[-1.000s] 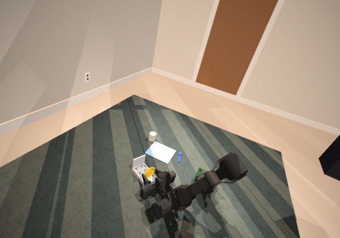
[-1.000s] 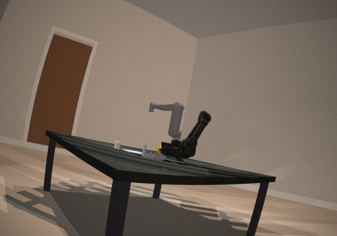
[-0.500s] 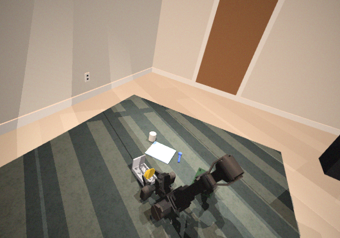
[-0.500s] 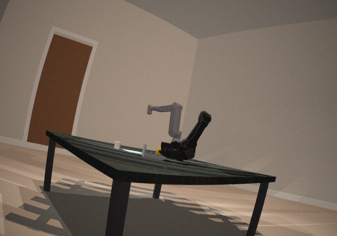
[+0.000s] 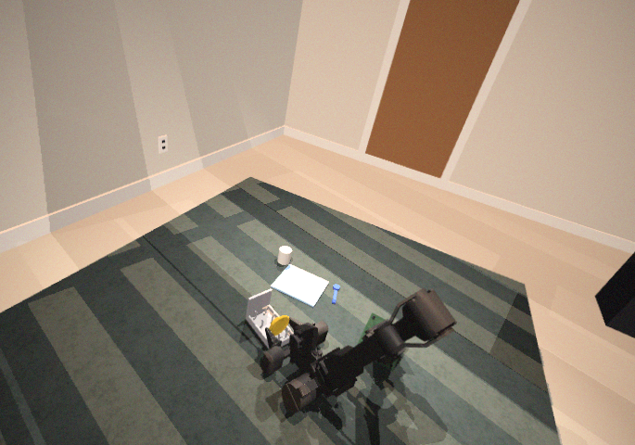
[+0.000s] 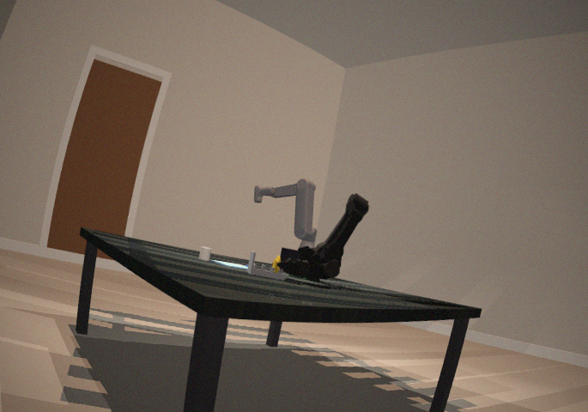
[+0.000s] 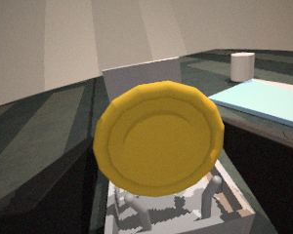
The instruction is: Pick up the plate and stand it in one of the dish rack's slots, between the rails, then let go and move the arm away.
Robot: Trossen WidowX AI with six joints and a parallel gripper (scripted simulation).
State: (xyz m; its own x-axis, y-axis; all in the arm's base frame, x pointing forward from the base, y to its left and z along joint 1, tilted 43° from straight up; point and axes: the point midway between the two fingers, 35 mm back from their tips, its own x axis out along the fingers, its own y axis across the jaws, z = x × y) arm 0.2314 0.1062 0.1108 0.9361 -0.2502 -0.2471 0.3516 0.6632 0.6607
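My gripper tip is now 10 mm past the yellow plate. Also, from my gripper tip: dish rack: 20 mm ahead, 10 mm to the right, 30 mm below; light blue mat: 40 mm ahead, 220 mm to the right, 50 mm below; blue utensil: 60 mm behind, 260 mm to the right, 50 mm below.
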